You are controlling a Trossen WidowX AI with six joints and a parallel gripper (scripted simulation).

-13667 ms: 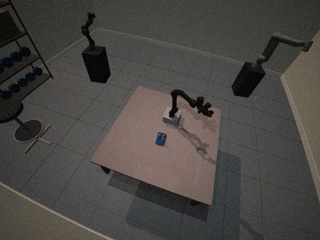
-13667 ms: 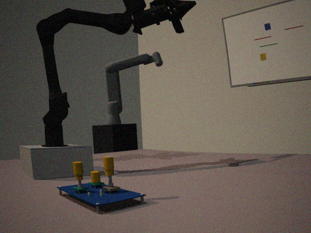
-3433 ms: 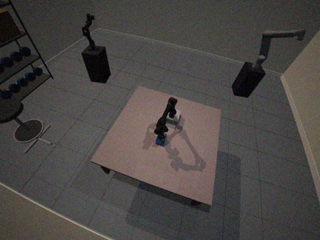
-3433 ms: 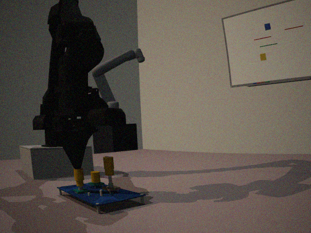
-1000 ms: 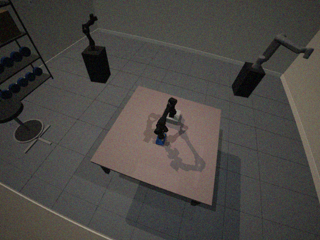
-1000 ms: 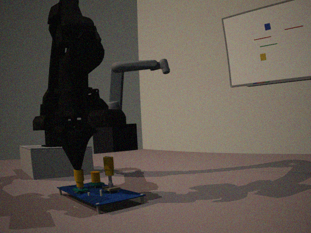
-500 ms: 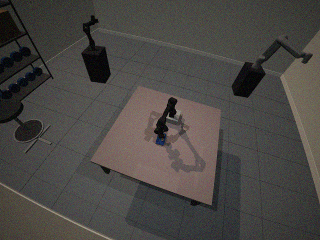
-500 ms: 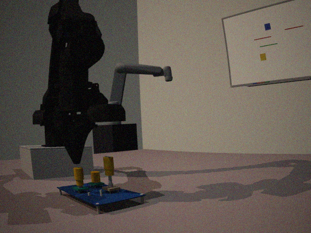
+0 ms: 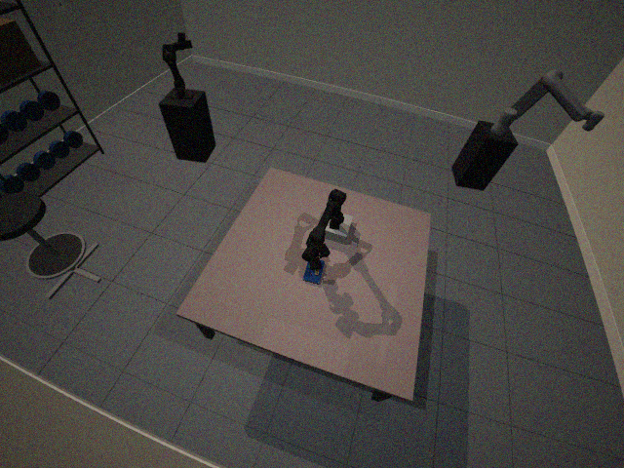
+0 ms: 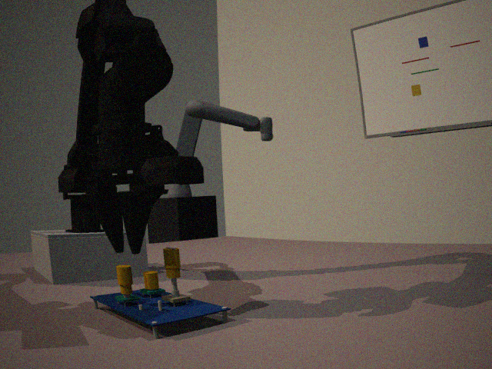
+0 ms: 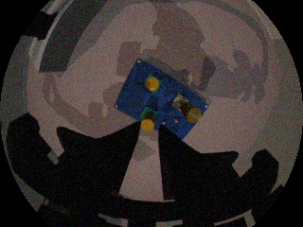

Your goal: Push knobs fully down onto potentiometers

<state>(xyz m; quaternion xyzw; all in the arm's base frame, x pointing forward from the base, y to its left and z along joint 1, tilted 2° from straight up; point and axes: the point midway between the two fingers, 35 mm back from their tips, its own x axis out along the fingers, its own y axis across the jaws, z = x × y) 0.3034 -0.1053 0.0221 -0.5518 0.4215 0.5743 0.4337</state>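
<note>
The knob is 40 mm ahead of my gripper tip, 40 mm to the left of it and 10 mm below it. Also, from my gripper tip: green potentiometer (10 mm to the right, 40 mm below).
</note>
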